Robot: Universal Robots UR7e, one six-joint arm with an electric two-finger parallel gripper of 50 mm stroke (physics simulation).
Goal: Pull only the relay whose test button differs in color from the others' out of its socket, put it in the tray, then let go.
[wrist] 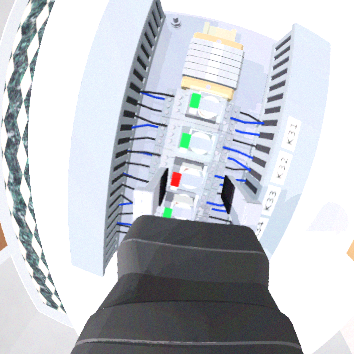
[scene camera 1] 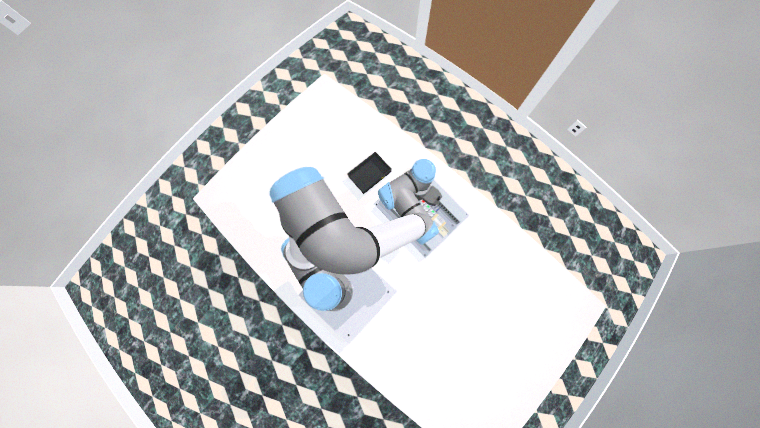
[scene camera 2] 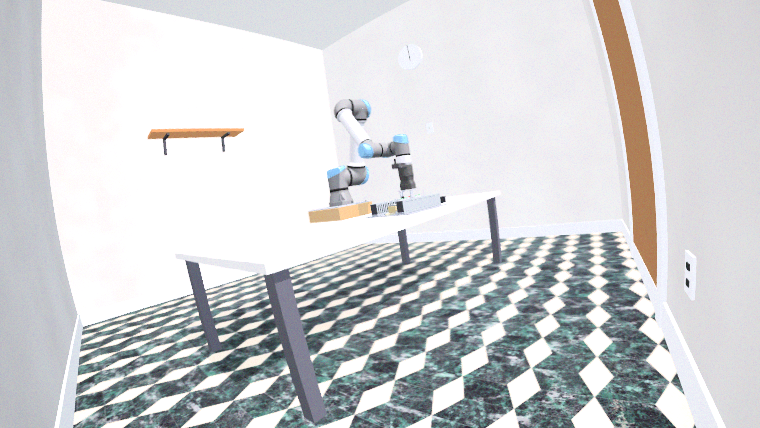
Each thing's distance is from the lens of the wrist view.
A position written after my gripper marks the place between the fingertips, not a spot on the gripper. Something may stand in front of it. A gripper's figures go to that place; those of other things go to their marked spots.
my gripper [wrist: 194, 182]: 16 cm
green-button relay [wrist: 174, 205]: 14 cm
green-button relay [wrist: 204, 104]: 13 cm
grey panel [wrist: 165, 71]: 21 cm
